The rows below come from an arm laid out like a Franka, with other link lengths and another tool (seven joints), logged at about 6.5 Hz.
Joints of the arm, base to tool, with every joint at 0 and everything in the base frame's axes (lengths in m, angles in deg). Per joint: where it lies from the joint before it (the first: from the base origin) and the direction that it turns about. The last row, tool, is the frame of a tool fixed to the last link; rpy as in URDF.
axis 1: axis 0 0 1 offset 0 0 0.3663
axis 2: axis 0 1 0 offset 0 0 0
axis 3: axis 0 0 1 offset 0 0 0.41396
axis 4: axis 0 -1 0 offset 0.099 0 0
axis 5: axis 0 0 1 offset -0.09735 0 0.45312
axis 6: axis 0 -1 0 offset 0 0 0
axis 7: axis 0 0 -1 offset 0.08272 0 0
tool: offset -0.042 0.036 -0.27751 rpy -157.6 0 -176
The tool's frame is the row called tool.
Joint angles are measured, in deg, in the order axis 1, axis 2, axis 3, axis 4, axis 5, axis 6, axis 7. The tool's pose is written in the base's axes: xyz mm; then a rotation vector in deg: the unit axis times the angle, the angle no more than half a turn. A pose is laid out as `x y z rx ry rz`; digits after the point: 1 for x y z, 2 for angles.
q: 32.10, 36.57, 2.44, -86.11, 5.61, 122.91, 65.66
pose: 673.1 544.9 207.2 -42.84 -162.27 25.61
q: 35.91, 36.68, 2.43, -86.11, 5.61, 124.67, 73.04
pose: 649.2 594.5 208.6 -48.14 -160.94 24.08
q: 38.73, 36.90, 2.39, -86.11, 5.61, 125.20, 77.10
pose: 625.0 627.2 206.2 -49.85 -160.08 23.92
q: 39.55, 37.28, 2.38, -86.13, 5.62, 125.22, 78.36
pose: 616.4 635.5 200.2 -50.33 -159.45 24.40
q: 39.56, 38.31, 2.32, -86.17, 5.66, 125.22, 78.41
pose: 614.2 632.9 184.0 -50.24 -158.66 25.63
